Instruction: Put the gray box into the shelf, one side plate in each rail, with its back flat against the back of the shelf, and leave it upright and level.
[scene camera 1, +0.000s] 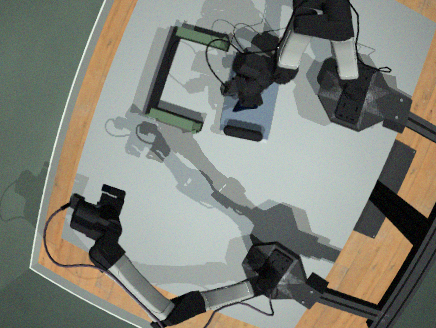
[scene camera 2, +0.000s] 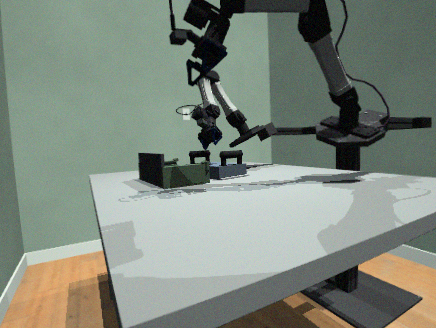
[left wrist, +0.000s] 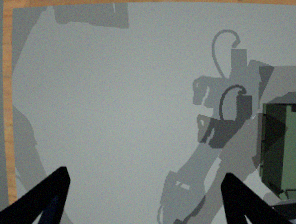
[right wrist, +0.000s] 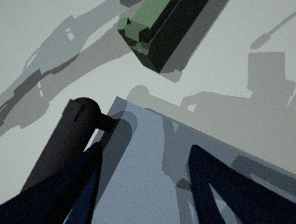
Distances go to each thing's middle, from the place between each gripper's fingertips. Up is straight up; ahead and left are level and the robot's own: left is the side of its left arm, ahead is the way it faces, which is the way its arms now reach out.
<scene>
Now: the gray box (scene camera 2: 223, 170) 270 mm behind my left hand (scene camera 2: 196, 79), 430 mm to the right of it and 280 mm below it. From my left hand the other things lie so: dark back plate (scene camera 1: 167, 49) (50 mm ahead, 400 mm to the right, 250 mm below).
The gray box lies 9 cm below my right hand (scene camera 1: 231, 103), 4 cm to the right of it and 4 cm behind it. Also, from my right hand: dark back plate 27 cm ahead, 6 cm below, 1 cm to the right.
</scene>
